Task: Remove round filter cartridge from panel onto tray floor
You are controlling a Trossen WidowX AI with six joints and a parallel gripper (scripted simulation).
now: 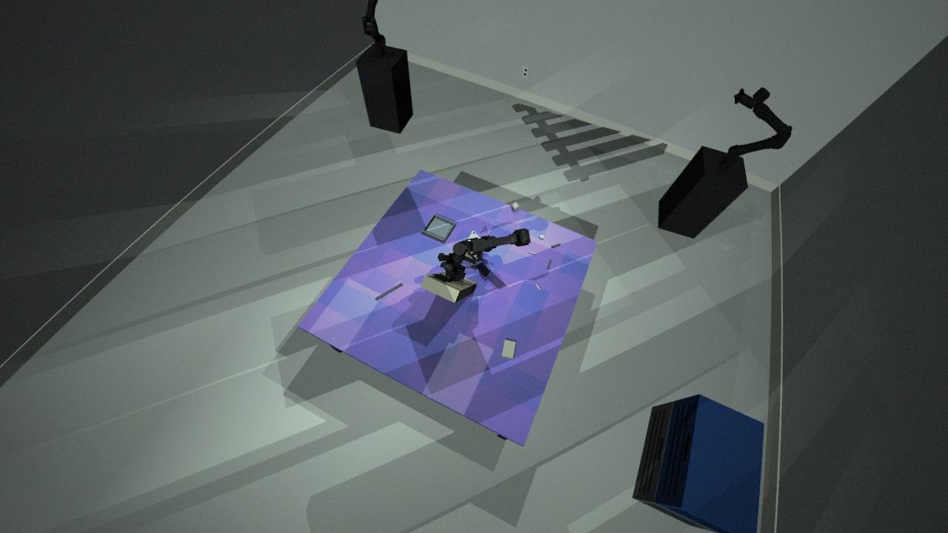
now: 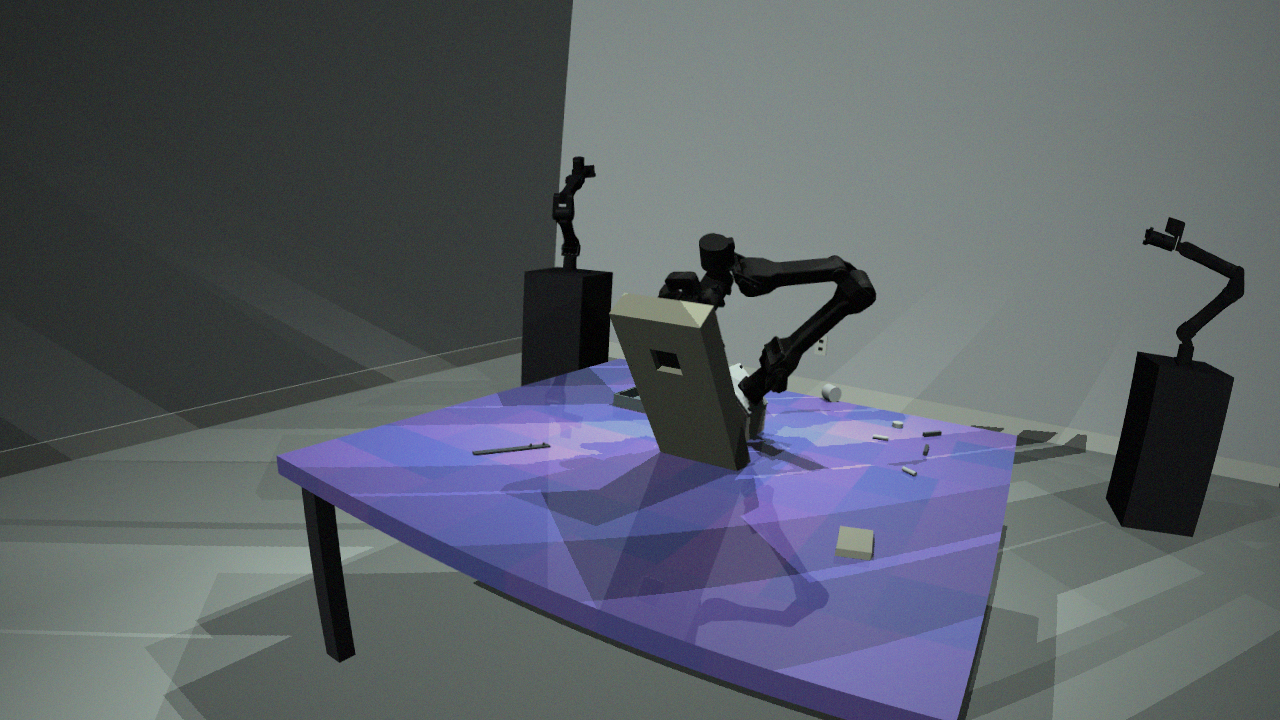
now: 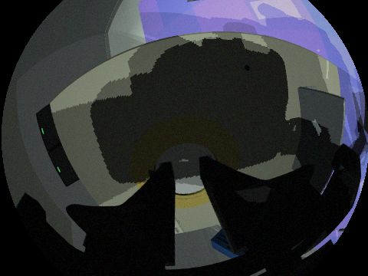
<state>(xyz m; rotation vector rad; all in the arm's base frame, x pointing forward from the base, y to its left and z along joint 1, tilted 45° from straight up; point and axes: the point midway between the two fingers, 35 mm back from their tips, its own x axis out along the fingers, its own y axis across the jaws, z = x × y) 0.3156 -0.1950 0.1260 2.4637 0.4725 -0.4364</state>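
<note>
The grey round filter cartridge lies 10 mm ahead of my gripper tip and 10 mm below it. The rest, counted from my gripper tip: small can 790 mm behind, 200 mm to the left, 240 mm below; then beige block 140 mm ahead, 390 mm to the left, 260 mm below; then tan service panel 40 mm behind, 10 mm to the left, 80 mm below.
</note>
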